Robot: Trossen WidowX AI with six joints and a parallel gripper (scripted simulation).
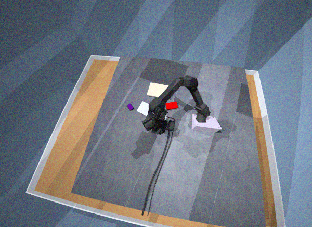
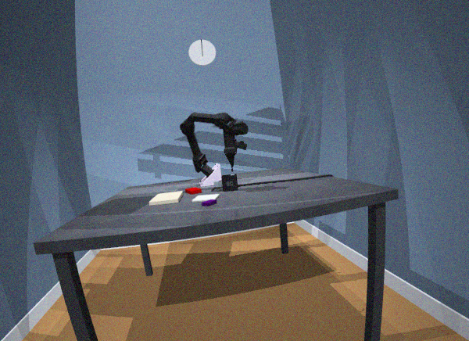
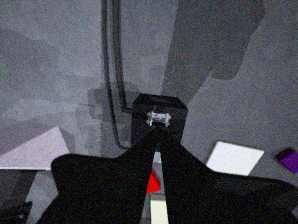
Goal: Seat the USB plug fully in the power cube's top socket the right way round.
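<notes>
Now: the silver USB plug 2 cm below my gripper tip. From my gripper tip the other things lie so: USB socket (5 cm below); white square tile (13 cm ahead, 18 cm to the right, 12 cm below); red block (10 cm behind, 21 cm to the right, 11 cm below).
</notes>
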